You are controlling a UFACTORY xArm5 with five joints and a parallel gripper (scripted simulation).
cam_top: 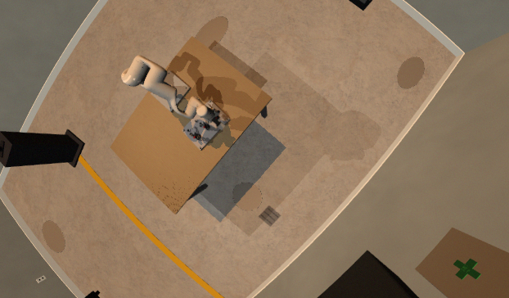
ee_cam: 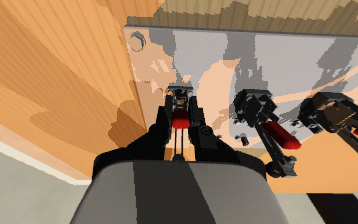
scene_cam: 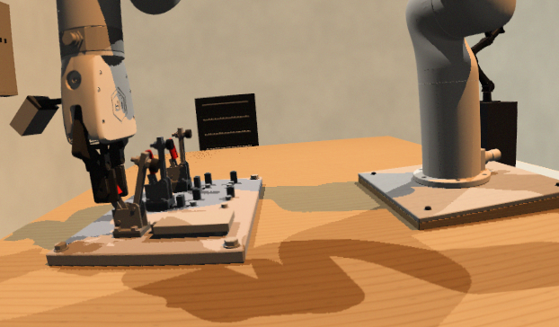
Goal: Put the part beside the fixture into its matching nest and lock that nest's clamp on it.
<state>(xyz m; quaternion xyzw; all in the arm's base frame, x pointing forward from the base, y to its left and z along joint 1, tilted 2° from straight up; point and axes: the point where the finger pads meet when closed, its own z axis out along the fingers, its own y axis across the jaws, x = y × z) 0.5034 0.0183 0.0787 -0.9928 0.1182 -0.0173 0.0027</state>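
The clamp lies 2 cm below my hand, 2 cm behind it and 1 cm to the left of it. Also, from my hand: fixture plate 9 cm to the right, 8 cm behind, 7 cm below; flat tan part 10 cm behind, 5 cm below, 2 cm to the left.
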